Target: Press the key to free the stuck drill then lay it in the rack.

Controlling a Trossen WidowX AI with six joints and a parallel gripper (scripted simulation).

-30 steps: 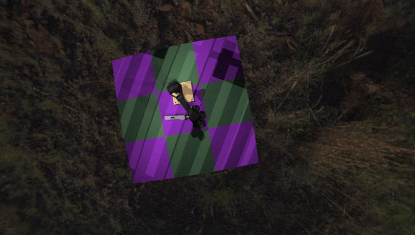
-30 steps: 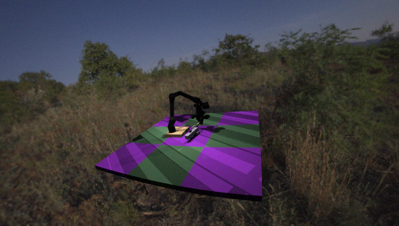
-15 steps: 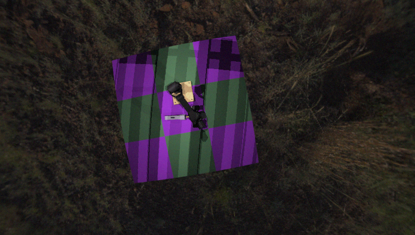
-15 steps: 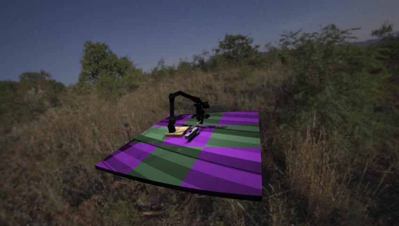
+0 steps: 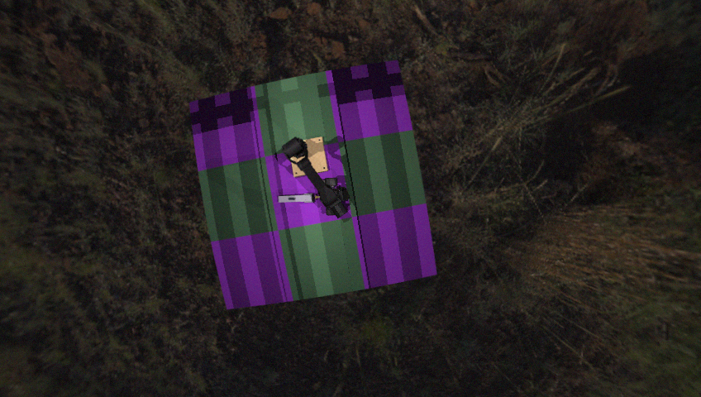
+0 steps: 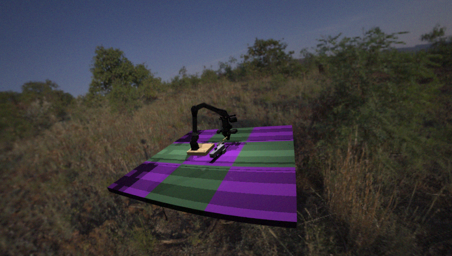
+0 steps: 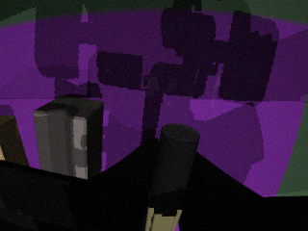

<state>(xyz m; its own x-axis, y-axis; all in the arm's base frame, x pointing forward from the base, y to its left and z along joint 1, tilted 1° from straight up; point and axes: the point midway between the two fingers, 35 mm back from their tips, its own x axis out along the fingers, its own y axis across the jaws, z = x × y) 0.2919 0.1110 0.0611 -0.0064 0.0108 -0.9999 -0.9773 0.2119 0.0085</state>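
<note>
Now: the drill 40 mm to the right of my gripper tip, 30 mm above it and 10 mm behind it. From my gripper tip the other things lie so: grey block 80 mm behind, 40 mm below, 20 mm to the right.
</note>
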